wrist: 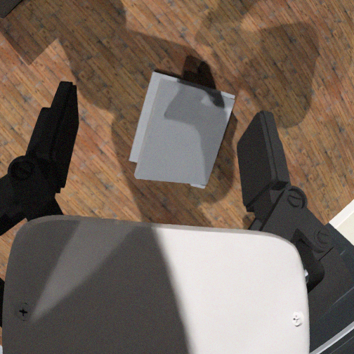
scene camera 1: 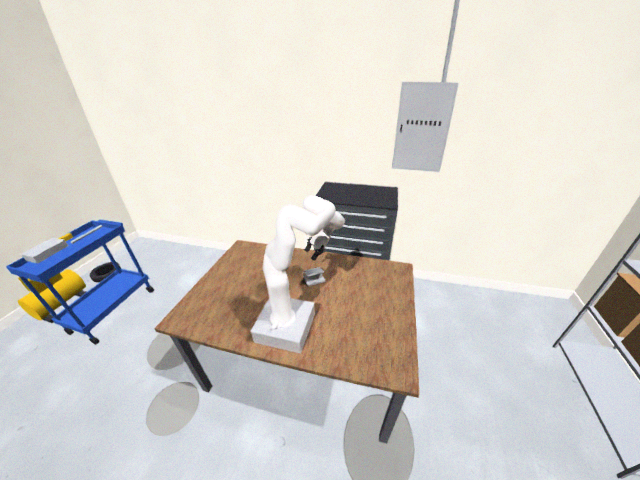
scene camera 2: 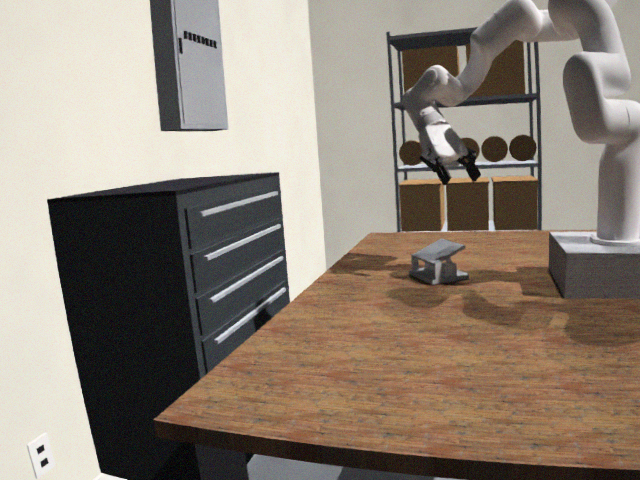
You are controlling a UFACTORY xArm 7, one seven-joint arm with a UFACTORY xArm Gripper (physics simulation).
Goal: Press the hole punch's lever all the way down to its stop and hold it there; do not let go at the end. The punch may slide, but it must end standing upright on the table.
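Where they show: gripper, fingertip midpoint: [scene camera 1: 309, 255] [scene camera 2: 462, 180]; arm's base, origin of the base link: [scene camera 1: 283, 317] [scene camera 2: 618, 241].
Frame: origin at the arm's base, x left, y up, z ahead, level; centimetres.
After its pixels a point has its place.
Observation:
The grey hole punch [scene camera 1: 313, 276] @[y -8.4, x -2.7, z 43.1 cm] [scene camera 2: 437, 271] @[y -6.4, x 3.6, z 41.4 cm] stands upright on the wooden table [scene camera 1: 361, 330] @[y -9.6, x -39.1, z 9.9 cm] [scene camera 2: 361, 372] @[y -9.6, x 52.0, z 48.0 cm]. Its flat lever [scene camera 2: 440, 249] @[y -2.5, x -3.2, z 41.2 cm] [wrist: 185, 135] is raised and slants, with a gap between it and the base. In the wrist view the lever lies between the two fingers in the picture, with an edge of the base showing along its left side. My gripper [scene camera 1: 311, 252] @[y 14.6, x -3.3, z 35.4 cm] [scene camera 2: 460, 180] @[y 14.6, x -3.3, z 35.4 cm] [wrist: 164, 113] is open and empty. It hangs tilted, well above the punch, and touches neither the punch nor the table. A shadow falls across the lever.
The arm's grey base block [scene camera 1: 279, 338] @[y -0.6, x -2.8, z -11.4 cm] [scene camera 2: 594, 273] @[y -4.2, x 12.8, z 7.7 cm] stands on the table near the punch. A dark drawer cabinet [scene camera 1: 359, 196] [scene camera 2: 124, 289] stands past the table's far edge. A blue cart [scene camera 1: 98, 304] stands on the floor at the left in scene camera 1.

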